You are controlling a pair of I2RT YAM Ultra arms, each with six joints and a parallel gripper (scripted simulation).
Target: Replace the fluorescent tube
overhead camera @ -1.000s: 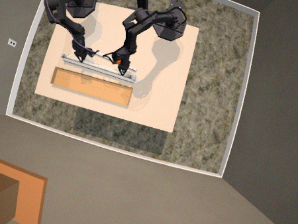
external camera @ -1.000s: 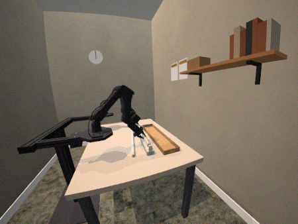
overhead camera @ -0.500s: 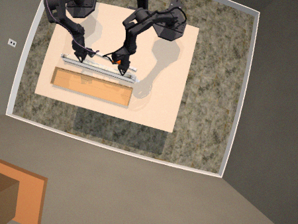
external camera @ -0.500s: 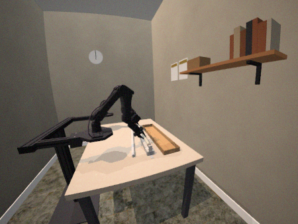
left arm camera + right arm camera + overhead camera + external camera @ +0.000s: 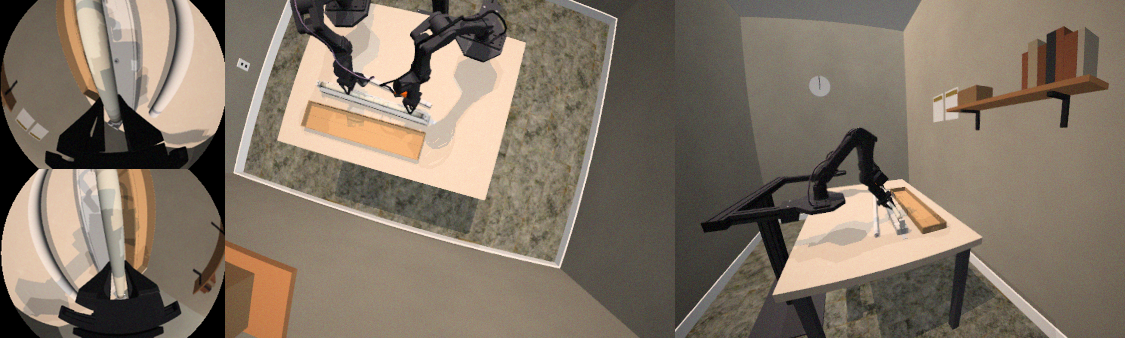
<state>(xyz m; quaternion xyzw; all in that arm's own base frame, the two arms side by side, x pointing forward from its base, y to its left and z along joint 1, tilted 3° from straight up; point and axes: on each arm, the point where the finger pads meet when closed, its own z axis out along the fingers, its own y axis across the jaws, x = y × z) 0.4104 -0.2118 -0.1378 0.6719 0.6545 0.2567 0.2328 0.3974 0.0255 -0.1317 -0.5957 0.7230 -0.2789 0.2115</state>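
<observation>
The old fluorescent tube is 12 cm to the left of my right hand and 1 cm ahead of it. Also, from my right hand: carton 16 cm ahead, 10 cm to the left, 5 cm below; light fixture 12 cm to the left, 2 cm below, 1 cm ahead; LED tube 12 cm to the left, 10 cm behind, 6 cm below.
</observation>
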